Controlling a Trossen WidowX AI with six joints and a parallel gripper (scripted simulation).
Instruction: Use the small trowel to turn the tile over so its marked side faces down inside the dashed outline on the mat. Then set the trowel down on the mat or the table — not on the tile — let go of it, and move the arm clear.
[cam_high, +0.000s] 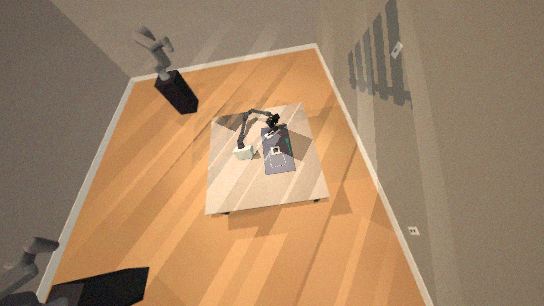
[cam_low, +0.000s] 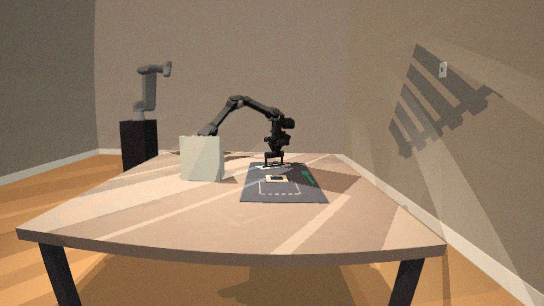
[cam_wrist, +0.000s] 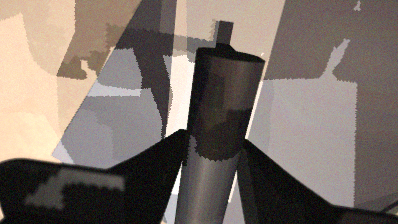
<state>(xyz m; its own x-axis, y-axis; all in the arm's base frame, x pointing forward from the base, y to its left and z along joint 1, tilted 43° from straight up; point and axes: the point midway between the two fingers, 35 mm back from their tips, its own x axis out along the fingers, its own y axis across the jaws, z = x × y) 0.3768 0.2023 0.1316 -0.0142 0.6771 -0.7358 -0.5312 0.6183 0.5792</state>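
My gripper tip is 30 mm past the trowel, 30 mm above it and 20 mm to the left of it. Round my gripper tip: small pale tile (270 mm to the right, 60 mm below); dark mat (230 mm to the right, 80 mm below, 20 mm ahead); small green t-shaped piece (200 mm to the right, 160 mm ahead, 60 mm below).
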